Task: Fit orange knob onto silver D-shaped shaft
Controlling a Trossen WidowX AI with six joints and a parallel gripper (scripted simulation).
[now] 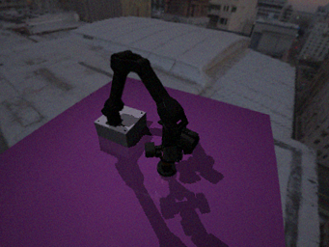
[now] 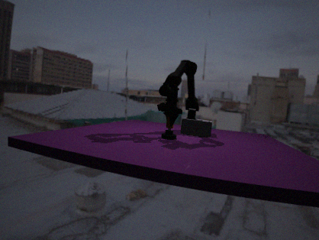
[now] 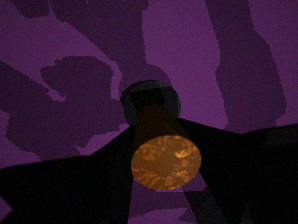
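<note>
The round dark pedestal is 4 cm below my gripper tip. Also, from my gripper tip: orange knob (3 cm above).
</note>
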